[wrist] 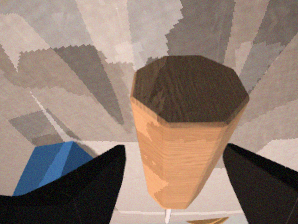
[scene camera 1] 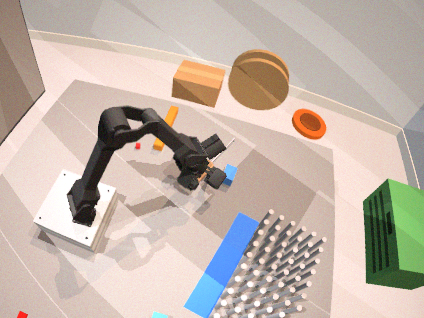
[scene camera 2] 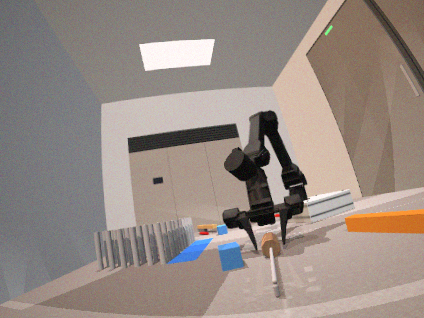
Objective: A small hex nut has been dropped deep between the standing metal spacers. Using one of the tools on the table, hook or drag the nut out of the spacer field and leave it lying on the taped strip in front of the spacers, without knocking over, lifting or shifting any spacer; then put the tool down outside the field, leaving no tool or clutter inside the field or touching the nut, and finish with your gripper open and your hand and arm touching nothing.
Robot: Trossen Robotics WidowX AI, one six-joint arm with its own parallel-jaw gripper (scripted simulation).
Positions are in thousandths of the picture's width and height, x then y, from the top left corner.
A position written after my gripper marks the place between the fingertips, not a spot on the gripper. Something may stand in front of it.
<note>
My gripper (scene camera 2: 638, 778) is open, holding nothing. Further things: a blue cube (wrist: 159, 730).
My gripper shows as well in the wrist view (wrist: 586, 676) and in scene camera 1 (scene camera 1: 480, 539).
</note>
